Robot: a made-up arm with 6 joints. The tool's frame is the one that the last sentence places.
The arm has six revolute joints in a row. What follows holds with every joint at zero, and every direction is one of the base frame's.
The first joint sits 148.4 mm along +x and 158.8 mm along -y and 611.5 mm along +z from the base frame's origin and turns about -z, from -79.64 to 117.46 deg.
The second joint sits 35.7 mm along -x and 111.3 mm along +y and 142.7 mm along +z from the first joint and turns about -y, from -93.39 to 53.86 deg.
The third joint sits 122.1 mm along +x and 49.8 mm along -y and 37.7 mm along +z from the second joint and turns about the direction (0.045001, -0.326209, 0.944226), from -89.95 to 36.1 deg.
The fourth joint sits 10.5 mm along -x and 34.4 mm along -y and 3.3 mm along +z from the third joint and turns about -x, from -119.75 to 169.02 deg.
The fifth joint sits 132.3 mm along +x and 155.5 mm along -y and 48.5 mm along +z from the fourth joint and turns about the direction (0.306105, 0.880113, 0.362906), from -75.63 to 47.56 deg.
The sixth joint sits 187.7 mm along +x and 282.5 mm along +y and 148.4 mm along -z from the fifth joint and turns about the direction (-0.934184, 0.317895, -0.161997), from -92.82 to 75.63 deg.
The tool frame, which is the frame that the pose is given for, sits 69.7 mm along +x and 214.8 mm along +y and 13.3 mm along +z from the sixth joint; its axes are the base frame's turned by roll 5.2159, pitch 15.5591 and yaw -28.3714 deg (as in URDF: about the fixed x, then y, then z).
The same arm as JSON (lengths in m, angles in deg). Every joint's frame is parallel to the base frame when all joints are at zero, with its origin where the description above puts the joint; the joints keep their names.
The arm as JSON. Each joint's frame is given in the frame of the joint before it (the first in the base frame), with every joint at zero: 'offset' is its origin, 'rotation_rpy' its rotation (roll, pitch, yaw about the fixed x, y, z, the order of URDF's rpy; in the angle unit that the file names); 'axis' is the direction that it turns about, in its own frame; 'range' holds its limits. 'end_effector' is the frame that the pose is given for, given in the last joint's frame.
{
  "length_unit": "m",
  "angle_unit": "deg",
  "chain": [
    {
      "id": "joint 1",
      "offset": [
        0.1484,
        -0.1588,
        0.6115
      ],
      "rotation_rpy": [
        0.0,
        0.0,
        0.0
      ],
      "axis": [
        0.0,
        0.0,
        -1.0
      ],
      "range": [
        -79.64,
        117.46
      ]
    },
    {
      "id": "joint 2",
      "offset": [
        -0.0357,
        0.1113,
        0.1427
      ],
      "rotation_rpy": [
        0.0,
        0.0,
        0.0
      ],
      "axis": [
        0.0,
        -1.0,
        0.0
      ],
      "range": [
        -93.39,
        53.86
      ]
    },
    {
      "id": "joint 3",
      "offset": [
        0.1221,
        -0.0498,
        0.0377
      ],
      "rotation_rpy": [
        0.0,
        0.0,
        0.0
      ],
      "axis": [
        0.045001,
        -0.326209,
        0.944226
      ],
      "range": [
        -89.95,
        36.1
      ]
    },
    {
      "id": "joint 4",
      "offset": [
        -0.0105,
        -0.0344,
        0.0033
      ],
      "rotation_rpy": [
        0.0,
        0.0,
        0.0
      ],
      "axis": [
        -1.0,
        0.0,
        0.0
      ],
      "range": [
        -119.75,
        169.02
      ]
    },
    {
      "id": "joint 5",
      "offset": [
        0.1323,
        -0.1555,
        0.0485
      ],
      "rotation_rpy": [
        0.0,
        0.0,
        0.0
      ],
      "axis": [
        0.306105,
        0.880113,
        0.362906
      ],
      "range": [
        -75.63,
        47.56
      ]
    },
    {
      "id": "joint 6",
      "offset": [
        0.1877,
        0.2825,
        -0.1484
      ],
      "rotation_rpy": [
        0.0,
        0.0,
        0.0
      ],
      "axis": [
        -0.934184,
        0.317895,
        -0.161997
      ],
      "range": [
        -92.82,
        75.63
      ]
    }
  ],
  "end_effector": {
    "offset": [
      0.0697,
      0.2148,
      0.0133
    ],
    "rotation_rpy": [
      5.22,
      15.56,
      -28.37
    ]
  }
}

